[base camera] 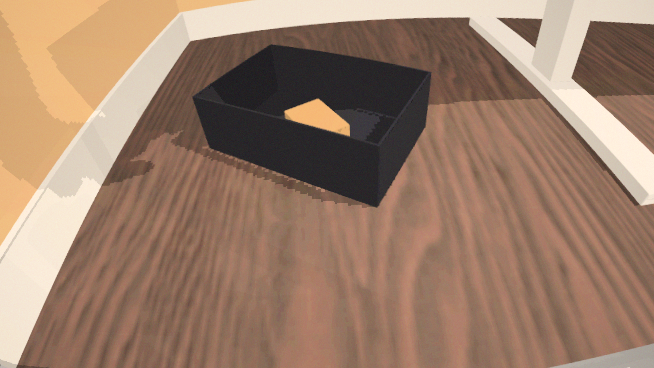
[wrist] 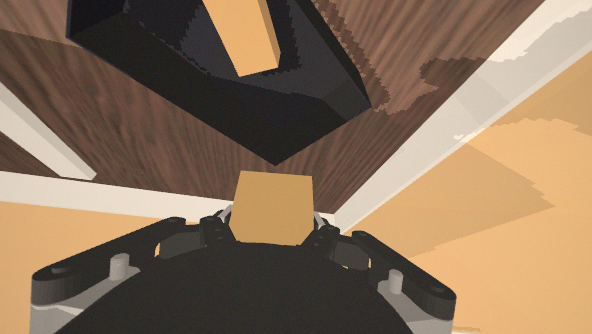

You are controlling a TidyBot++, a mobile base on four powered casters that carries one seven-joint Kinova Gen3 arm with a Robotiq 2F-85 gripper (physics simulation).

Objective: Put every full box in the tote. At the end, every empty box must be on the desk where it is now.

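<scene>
The black open tote stands on the wooden floor, near the corner of the room. One tan box lies inside it on its bottom. My gripper is shut on another tan box, which sits between the fingertips in the wrist view, in front of the tote's near corner. The gripper and this held box do not show in the base camera view. The desk top and any boxes on it do not show. Whether the held box is full cannot be seen.
A white desk leg with its foot bar stands to the right of the tote in the base view. White baseboards and orange walls meet at the corner beyond the tote.
</scene>
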